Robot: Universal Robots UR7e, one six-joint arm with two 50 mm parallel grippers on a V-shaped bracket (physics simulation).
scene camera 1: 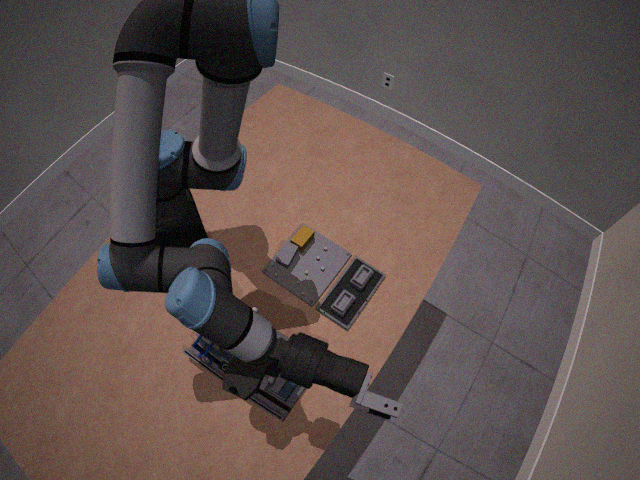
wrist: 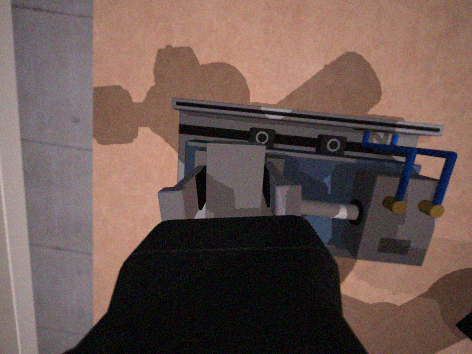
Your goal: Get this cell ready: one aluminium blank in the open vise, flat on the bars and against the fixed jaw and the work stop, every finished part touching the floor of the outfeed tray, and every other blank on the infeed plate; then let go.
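Where they show: end effector, tool point: (wrist: 234,183); arm's base, origin of the base link: (scene camera 1: 163,206).
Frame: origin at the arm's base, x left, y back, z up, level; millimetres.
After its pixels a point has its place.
Note:
My gripper (wrist: 235,192) {y -466, x -266, z 19 mm} is shut on a plain grey aluminium blank (wrist: 235,172) {y -465, x -275, z 21 mm} in the wrist view; both dark finger pads meet its sides. The blank is held above the left part of the open vise (wrist: 395,187) {y -317, x -247, z -40 mm} (scene camera 1: 268,408) {y -496, x -324, z -86 mm}, and hides what lies below it. In scene camera 1 the arm covers the held blank and much of the vise. The infeed plate (scene camera 1: 336,253) {y -467, x 139, z -128 mm} carries another grey blank (scene camera 1: 286,254) {y -354, x 58, z -87 mm}. Two finished parts (scene camera 1: 362,276) {y -560, x 96, z -109 mm} (scene camera 1: 342,302) {y -541, x 6, z -109 mm}, with pockets in their tops, lie in the dark outfeed tray (scene camera 1: 353,290) {y -553, x 57, z -130 mm}.
A yellow block (scene camera 1: 302,236) {y -367, x 128, z -92 mm} is at the infeed plate's far corner, beside the grey blank. Small pins stand on the plate. Blue hoses (wrist: 407,175) {y -319, x -261, z -26 mm} rise over the vise's right end, and a rail (wrist: 307,116) {y -390, x -315, z -86 mm} runs along its edge. A grey bracket (scene camera 1: 379,403) sticks out from the wrist.

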